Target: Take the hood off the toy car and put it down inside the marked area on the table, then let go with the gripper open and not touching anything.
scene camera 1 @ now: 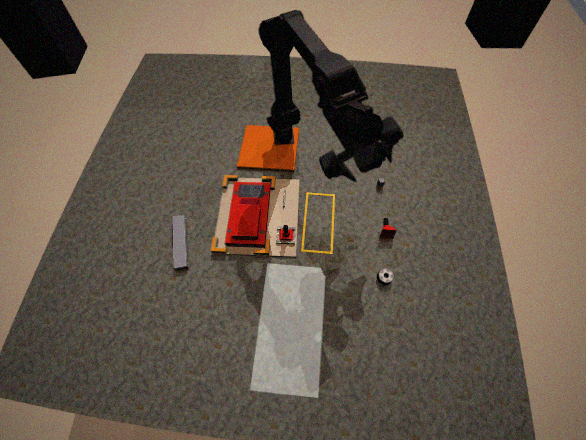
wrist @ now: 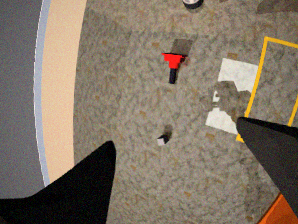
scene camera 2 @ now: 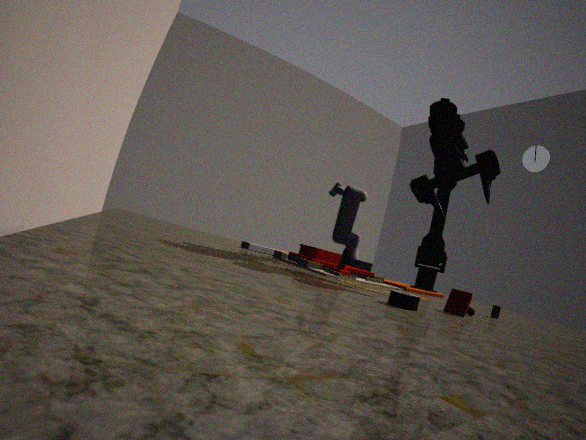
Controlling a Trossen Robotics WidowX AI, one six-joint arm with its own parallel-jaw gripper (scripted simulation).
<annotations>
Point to a grey bar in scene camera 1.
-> At 180,258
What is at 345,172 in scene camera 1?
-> The gripper.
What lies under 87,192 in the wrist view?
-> The gripper.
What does the gripper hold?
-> Nothing.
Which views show the gripper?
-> Scene camera 1, the wrist view and scene camera 2: all of them.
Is the gripper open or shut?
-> Open.
</annotations>
